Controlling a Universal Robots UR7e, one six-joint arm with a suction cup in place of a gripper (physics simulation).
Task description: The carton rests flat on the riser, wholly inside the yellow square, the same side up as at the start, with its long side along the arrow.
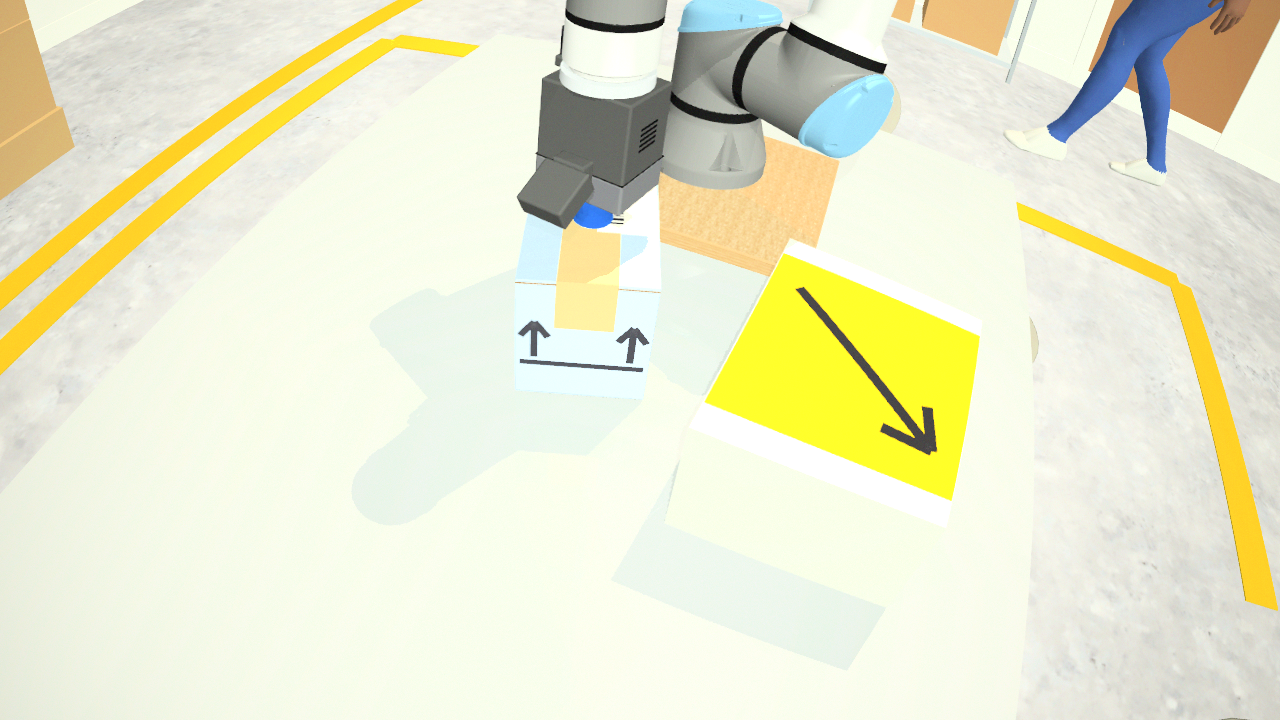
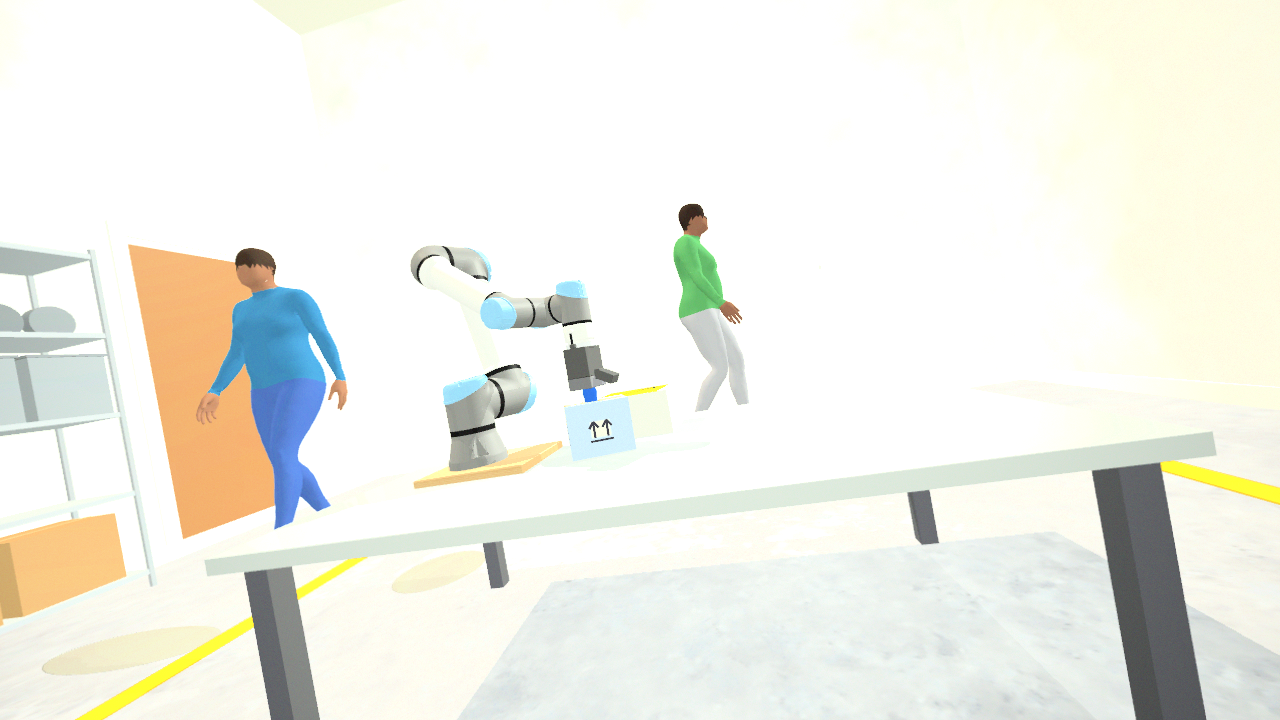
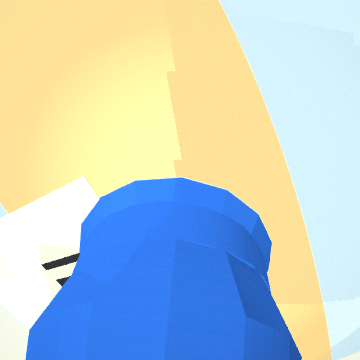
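Note:
The light blue carton [image 1: 582, 357] [image 2: 599, 429] [image 3: 321, 107] stands on the white table [image 1: 223, 537], left of the riser, with a tan tape strip over its top and two up-arrows on its near face. My blue suction cup [image 1: 590, 216] [image 2: 589, 393] [image 3: 175, 268] presses on the carton's top, on the tape beside a white barcode label [image 3: 32, 243]. The carton's bottom looks level with the table. The white riser [image 1: 787, 527] [image 2: 649, 412] carries the yellow square [image 1: 805, 403] with a black arrow [image 1: 863, 367] pointing to the near right; nothing lies on it.
The arm's base stands on a wooden plate [image 1: 743, 215] [image 2: 487, 465] behind the carton and riser. A person in blue [image 2: 273, 376] [image 1: 1119, 80] and a person in green [image 2: 706, 305] walk behind the table. A shelf rack [image 2: 107, 357] stands at the left.

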